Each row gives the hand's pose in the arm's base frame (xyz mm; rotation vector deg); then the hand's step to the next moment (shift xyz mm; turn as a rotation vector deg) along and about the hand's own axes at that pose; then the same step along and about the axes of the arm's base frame.
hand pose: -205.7 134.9 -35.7 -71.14 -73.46 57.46
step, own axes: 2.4 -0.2 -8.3 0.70 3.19 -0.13
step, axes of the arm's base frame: 8.4 1.6 1.4 0.56 1.04 -3.05
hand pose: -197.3 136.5 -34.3 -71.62 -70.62 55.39
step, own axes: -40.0 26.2 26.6 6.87 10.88 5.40
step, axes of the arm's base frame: -28.7 -32.4 -33.5 -3.25 8.81 -10.33
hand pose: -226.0 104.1 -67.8 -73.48 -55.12 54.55
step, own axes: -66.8 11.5 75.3 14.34 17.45 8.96
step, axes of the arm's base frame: -93.1 -38.6 -10.7 -4.43 17.36 -16.41
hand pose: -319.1 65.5 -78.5 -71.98 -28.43 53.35
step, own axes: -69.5 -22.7 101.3 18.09 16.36 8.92
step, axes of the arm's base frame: -109.2 1.6 60.7 -1.96 20.36 -16.00
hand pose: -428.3 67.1 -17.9 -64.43 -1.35 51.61
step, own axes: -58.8 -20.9 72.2 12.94 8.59 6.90
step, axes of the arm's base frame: -57.9 15.4 74.3 0.26 14.56 -8.77
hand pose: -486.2 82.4 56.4 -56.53 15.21 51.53
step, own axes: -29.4 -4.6 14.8 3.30 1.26 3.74
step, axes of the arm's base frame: -17.7 -4.8 27.7 0.40 5.10 -0.57
